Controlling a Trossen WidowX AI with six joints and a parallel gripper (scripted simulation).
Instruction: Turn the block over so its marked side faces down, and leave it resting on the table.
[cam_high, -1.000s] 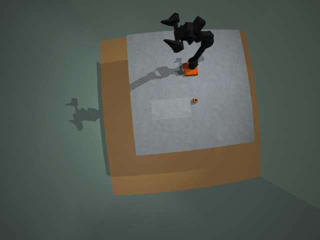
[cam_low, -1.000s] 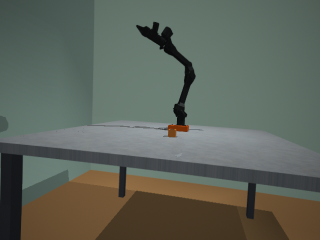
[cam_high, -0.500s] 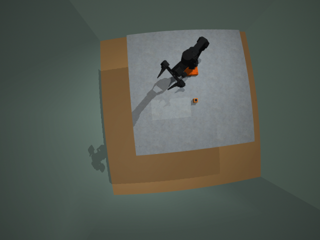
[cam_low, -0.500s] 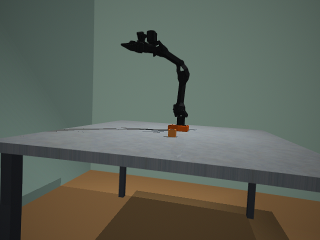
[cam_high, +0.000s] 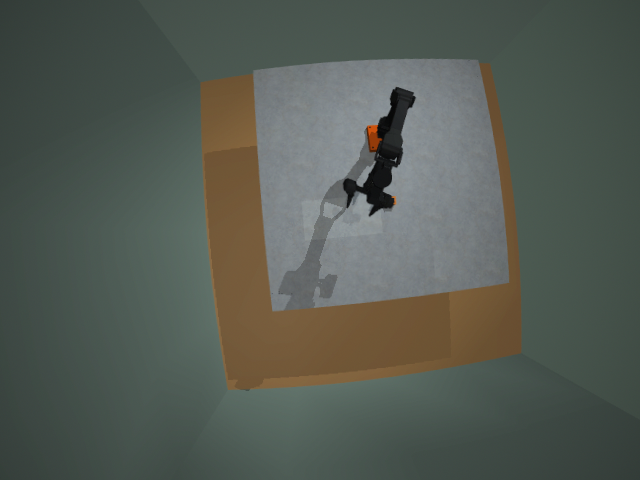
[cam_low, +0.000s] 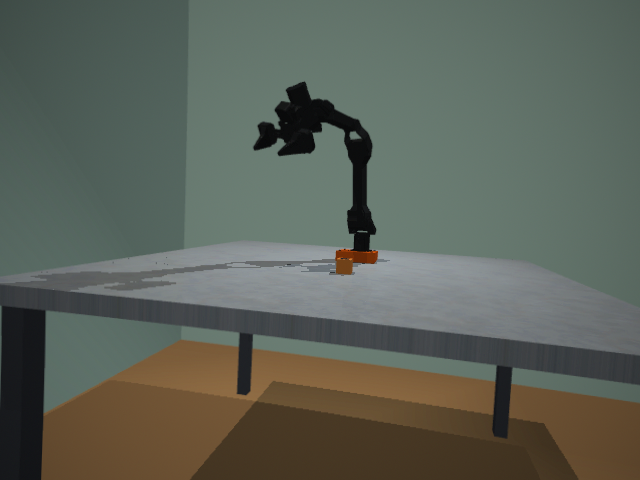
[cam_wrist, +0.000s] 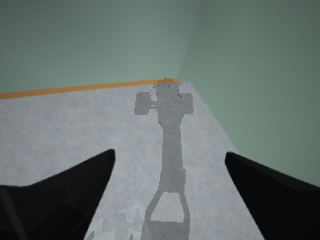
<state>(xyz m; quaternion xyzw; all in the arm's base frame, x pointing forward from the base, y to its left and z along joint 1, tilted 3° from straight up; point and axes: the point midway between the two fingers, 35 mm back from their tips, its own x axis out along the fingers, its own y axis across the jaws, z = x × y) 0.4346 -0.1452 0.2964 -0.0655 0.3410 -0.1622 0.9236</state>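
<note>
The orange block lies 10 cm behind my gripper tip, 21 cm to the left of it and 29 cm below it.
</note>
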